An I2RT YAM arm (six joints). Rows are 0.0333 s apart.
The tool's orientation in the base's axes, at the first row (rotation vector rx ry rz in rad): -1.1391 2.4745 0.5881
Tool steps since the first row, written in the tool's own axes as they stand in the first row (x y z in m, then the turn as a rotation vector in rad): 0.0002 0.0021 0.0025 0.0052 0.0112 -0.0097; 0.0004 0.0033 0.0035 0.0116 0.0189 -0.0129; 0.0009 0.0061 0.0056 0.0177 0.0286 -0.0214; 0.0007 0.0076 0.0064 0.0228 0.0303 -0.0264; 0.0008 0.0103 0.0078 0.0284 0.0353 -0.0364; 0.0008 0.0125 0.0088 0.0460 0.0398 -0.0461; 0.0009 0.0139 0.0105 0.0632 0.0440 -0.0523; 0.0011 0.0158 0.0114 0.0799 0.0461 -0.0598; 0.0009 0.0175 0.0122 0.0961 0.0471 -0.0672; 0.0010 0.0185 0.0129 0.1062 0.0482 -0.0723; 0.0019 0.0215 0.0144 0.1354 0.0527 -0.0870
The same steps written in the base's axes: -0.0014 0.0024 -0.0018 -0.0133 -0.0016 0.0083; -0.0023 0.0035 -0.0024 -0.0236 -0.0027 0.0096; -0.0045 0.0059 -0.0038 -0.0361 -0.0051 0.0161; -0.0054 0.0073 -0.0041 -0.0413 -0.0098 0.0183; -0.0074 0.0095 -0.0047 -0.0500 -0.0154 0.0253; -0.0090 0.0113 -0.0051 -0.0657 -0.0288 0.0262; -0.0099 0.0129 -0.0063 -0.0804 -0.0403 0.0242; -0.0113 0.0144 -0.0067 -0.0933 -0.0533 0.0231; -0.0124 0.0159 -0.0069 -0.1051 -0.0667 0.0219; -0.0132 0.0168 -0.0074 -0.1129 -0.0750 0.0217; -0.0158 0.0188 -0.0084 -0.1364 -0.0981 0.0213
